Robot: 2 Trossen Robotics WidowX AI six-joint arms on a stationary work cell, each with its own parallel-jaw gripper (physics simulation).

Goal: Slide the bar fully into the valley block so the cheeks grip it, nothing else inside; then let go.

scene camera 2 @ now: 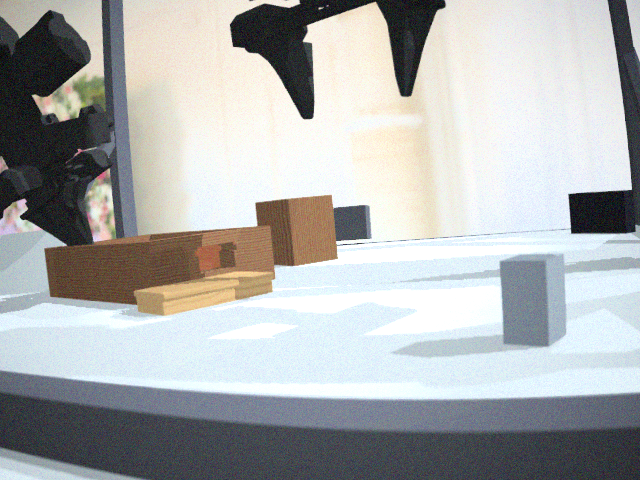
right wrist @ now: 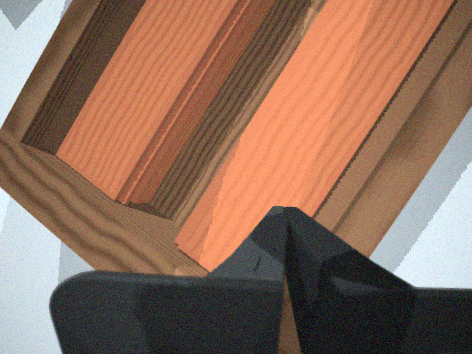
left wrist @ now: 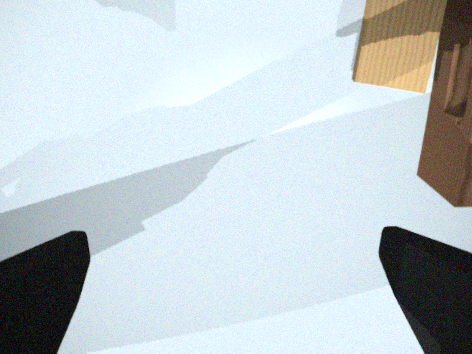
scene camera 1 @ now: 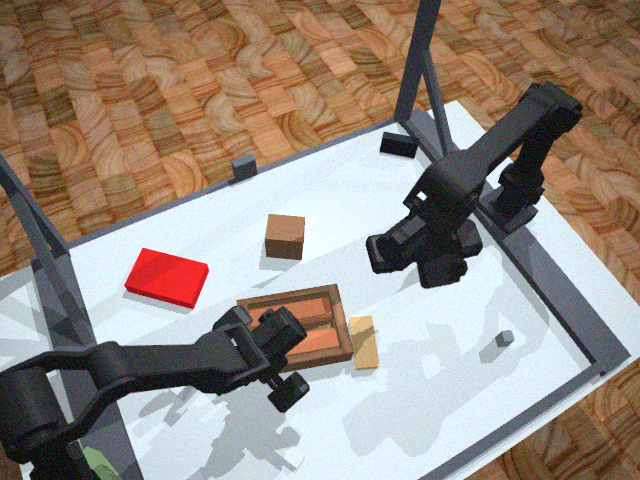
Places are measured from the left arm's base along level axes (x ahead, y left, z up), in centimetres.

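Pixels of known places: left gripper, fingertip midpoint: (scene camera 2: 354, 108) (left wrist: 236, 245) (scene camera 1: 414, 266); right gripper, fingertip midpoint: (right wrist: 283, 218); left arm's base, origin of the base link: (scene camera 1: 508, 205).
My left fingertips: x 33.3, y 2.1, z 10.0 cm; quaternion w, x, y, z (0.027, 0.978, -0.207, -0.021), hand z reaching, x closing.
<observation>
Ahead of a thing's pixels: the offset from my left fingertips to its top centre.
The valley block is probably the brown wooden box-shaped block {dy -5.8, dx +22.3, dz -8.6 cm} (scene camera 1: 344, 330) (scene camera 2: 98, 271) (left wrist: 445, 155) (right wrist: 65, 217), with orange surfaces, a lengthwise dark groove and an opening in its end wall. A light-wood bar {dy +3.3, dx +12.3, dz -12.1 cm} (scene camera 1: 364, 342) (scene camera 2: 191, 295) (left wrist: 397, 57) lies flat on the table outside that end. My right gripper (right wrist: 283, 218) (scene camera 2: 80, 241) is shut and empty, tips over the block's inside near its opposite end; their exact depth is hidden. My left gripper (left wrist: 236, 245) (scene camera 2: 357, 106) is open and empty above the table, to one side of the bar; its tips are hidden in scene camera 1.
A red block {dy -29.7, dx +36.7, dz -10.7 cm} (scene camera 1: 168, 277) and a brown cube {dy -23.1, dx +12.5, dz -6.2 cm} (scene camera 1: 285, 236) (scene camera 2: 297, 230) lie beyond the valley block. A small grey block {dy +19.2, dx -10.5, dz -10.0 cm} (scene camera 1: 504, 338) (scene camera 2: 527, 300) stands at the right. A black block {dy -30.0, dx -24.8, dz -8.6 cm} (scene camera 1: 399, 144) (scene camera 2: 602, 211) is near the far frame. A small white piece {dy +10.8, dx +35.5, dz -12.2 cm} (scene camera 1: 293, 457) lies at the front.
</observation>
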